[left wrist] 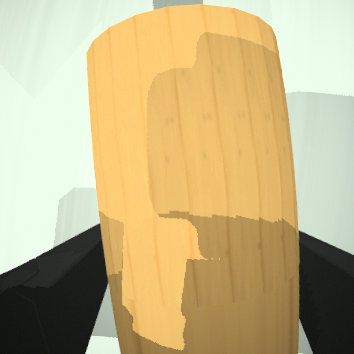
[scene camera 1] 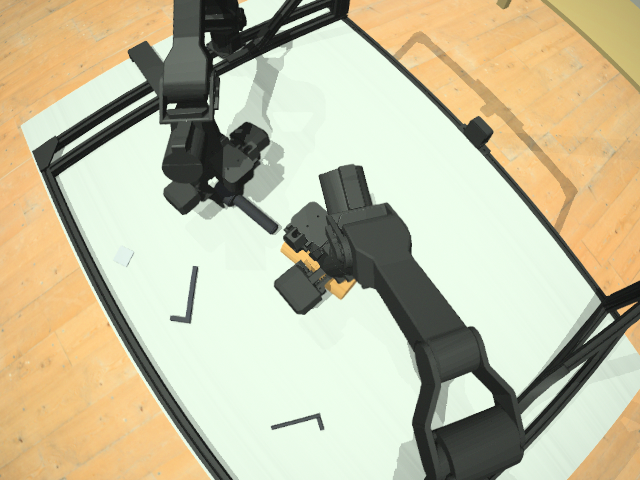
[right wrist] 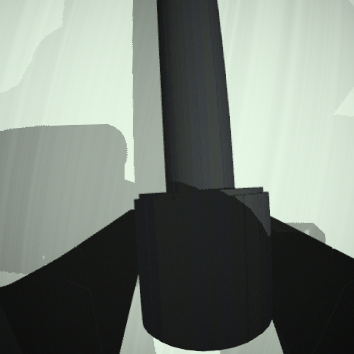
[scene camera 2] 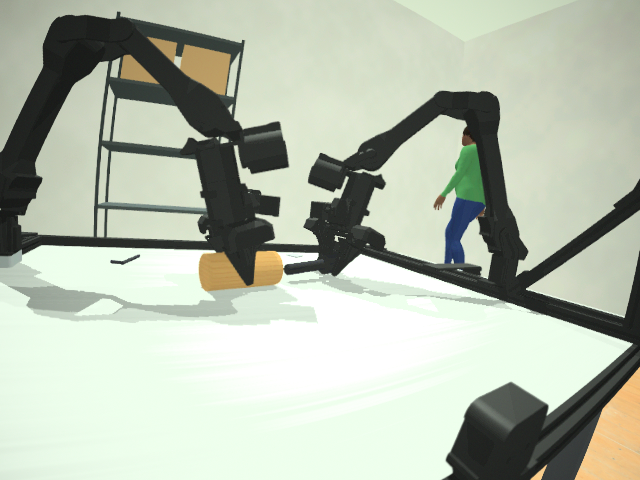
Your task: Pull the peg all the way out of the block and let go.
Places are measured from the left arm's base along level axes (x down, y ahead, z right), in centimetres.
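Pixels of known places: left gripper, fingertip midpoint: (left wrist: pixel 197 237) (scene camera 1: pixel 319 263) (scene camera 2: pixel 242 279); right gripper, fingertip midpoint: (scene camera 1: pixel 232 199) (right wrist: pixel 196 222) (scene camera 2: pixel 326 273); right arm's base, origin of the base link: (scene camera 1: pixel 225 44) (scene camera 2: pixel 500 284).
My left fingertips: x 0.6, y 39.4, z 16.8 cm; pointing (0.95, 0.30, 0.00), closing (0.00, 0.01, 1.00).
Behind a point stands the place of what it marks.
The wooden cylindrical block (scene camera 1: pixel 341 287) @[y 33.7, x -3.0, z 15.7 cm] (scene camera 2: pixel 216 271) @[y 34.1, x -1.6, z 20.3 cm] (left wrist: pixel 200 125) @[y 42.5, x -3.7, z 16.2 cm] lies on its side on the table. My left gripper (scene camera 1: pixel 320 269) @[y 39.4, x 0.6, z 16.8 cm] (scene camera 2: pixel 248 274) @[y 39.4, x 0.6, z 16.8 cm] (left wrist: pixel 197 237) @[y 39.4, x 0.6, z 16.8 cm] is shut on it, a finger on each side. The dark peg (scene camera 1: pixel 255 213) @[y 52.0, x -1.5, z 14.0 cm] (scene camera 2: pixel 305 266) @[y 51.6, x -0.9, z 15.2 cm] (right wrist: pixel 197 100) @[y 54.1, x -1.6, z 13.9 cm] points toward the block, and its far end shows clear of the block's end face with a small gap in both scene views. My right gripper (scene camera 1: pixel 225 196) @[y 57.7, x 1.1, z 13.3 cm] (scene camera 2: pixel 331 268) @[y 57.7, x 1.1, z 13.3 cm] (right wrist: pixel 196 222) @[y 57.7, x 1.1, z 13.3 cm] is shut on the peg's thicker head, holding it low over the table. The block's hole is hidden.
Two dark L-shaped pieces (scene camera 1: pixel 191 295) @[y 48.7, x 1.1, z -2.4 cm] (scene camera 1: pixel 297 421) @[y 22.7, x 1.3, z -2.7 cm] and a pale square (scene camera 1: pixel 123 256) @[y 62.3, x 1.6, z -8.0 cm] lie on the table. A black frame (scene camera 1: pixel 408 82) @[y 57.7, x 2.4, z 59.8 cm] borders the table and carries a box-shaped device (scene camera 1: pixel 478 132) @[y 38.3, x -2.4, z 56.7 cm] (scene camera 2: pixel 501 423) @[y 36.5, x -3.3, z 58.5 cm]. A person (scene camera 2: pixel 469 178) and a shelf rack (scene camera 2: pixel 175 32) stand behind.
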